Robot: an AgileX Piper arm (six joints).
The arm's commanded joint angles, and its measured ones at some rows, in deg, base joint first. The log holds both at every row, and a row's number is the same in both.
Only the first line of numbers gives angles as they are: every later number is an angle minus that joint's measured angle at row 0.
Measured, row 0: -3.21, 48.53, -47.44, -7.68, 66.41, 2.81
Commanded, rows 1 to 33: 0.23, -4.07, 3.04, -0.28, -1.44, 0.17; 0.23, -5.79, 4.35, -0.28, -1.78, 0.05; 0.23, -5.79, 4.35, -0.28, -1.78, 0.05; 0.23, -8.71, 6.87, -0.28, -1.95, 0.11; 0.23, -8.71, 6.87, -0.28, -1.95, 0.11; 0.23, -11.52, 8.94, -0.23, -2.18, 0.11; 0.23, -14.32, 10.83, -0.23, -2.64, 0.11; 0.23, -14.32, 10.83, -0.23, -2.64, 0.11; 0.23, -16.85, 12.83, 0.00, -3.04, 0.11; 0.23, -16.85, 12.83, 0.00, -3.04, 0.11; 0.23, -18.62, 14.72, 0.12, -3.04, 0.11; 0.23, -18.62, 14.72, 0.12, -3.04, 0.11; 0.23, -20.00, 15.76, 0.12, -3.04, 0.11; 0.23, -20.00, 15.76, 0.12, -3.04, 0.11; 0.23, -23.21, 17.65, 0.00, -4.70, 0.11; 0.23, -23.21, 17.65, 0.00, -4.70, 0.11; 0.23, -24.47, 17.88, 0.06, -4.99, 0.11; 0.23, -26.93, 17.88, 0.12, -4.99, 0.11; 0.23, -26.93, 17.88, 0.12, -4.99, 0.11; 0.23, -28.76, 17.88, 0.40, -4.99, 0.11; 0.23, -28.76, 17.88, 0.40, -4.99, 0.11; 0.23, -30.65, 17.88, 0.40, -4.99, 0.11; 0.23, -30.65, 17.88, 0.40, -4.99, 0.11; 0.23, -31.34, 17.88, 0.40, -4.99, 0.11; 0.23, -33.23, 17.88, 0.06, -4.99, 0.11; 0.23, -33.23, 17.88, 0.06, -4.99, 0.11; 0.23, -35.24, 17.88, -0.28, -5.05, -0.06; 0.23, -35.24, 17.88, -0.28, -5.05, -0.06; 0.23, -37.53, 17.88, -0.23, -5.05, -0.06; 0.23, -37.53, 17.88, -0.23, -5.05, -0.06; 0.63, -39.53, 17.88, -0.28, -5.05, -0.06; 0.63, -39.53, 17.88, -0.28, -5.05, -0.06; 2.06, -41.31, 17.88, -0.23, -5.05, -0.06
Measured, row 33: 0.69, -38.96, 17.82, -0.11, -4.42, 0.00
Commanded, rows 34 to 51: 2.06, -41.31, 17.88, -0.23, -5.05, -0.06; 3.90, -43.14, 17.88, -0.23, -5.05, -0.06; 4.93, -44.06, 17.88, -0.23, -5.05, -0.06; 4.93, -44.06, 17.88, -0.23, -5.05, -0.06; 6.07, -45.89, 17.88, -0.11, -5.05, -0.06; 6.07, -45.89, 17.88, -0.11, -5.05, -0.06; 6.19, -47.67, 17.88, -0.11, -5.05, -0.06; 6.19, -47.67, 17.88, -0.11, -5.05, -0.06; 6.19, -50.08, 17.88, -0.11, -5.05, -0.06; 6.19, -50.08, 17.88, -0.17, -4.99, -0.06; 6.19, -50.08, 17.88, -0.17, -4.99, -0.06; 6.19, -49.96, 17.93, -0.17, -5.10, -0.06; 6.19, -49.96, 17.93, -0.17, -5.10, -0.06; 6.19, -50.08, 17.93, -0.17, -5.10, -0.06; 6.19, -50.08, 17.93, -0.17, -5.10, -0.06; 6.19, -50.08, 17.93, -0.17, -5.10, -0.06; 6.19, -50.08, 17.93, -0.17, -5.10, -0.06; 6.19, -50.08, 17.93, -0.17, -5.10, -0.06
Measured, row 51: 6.19, -48.82, 17.88, -0.11, -4.42, 0.00
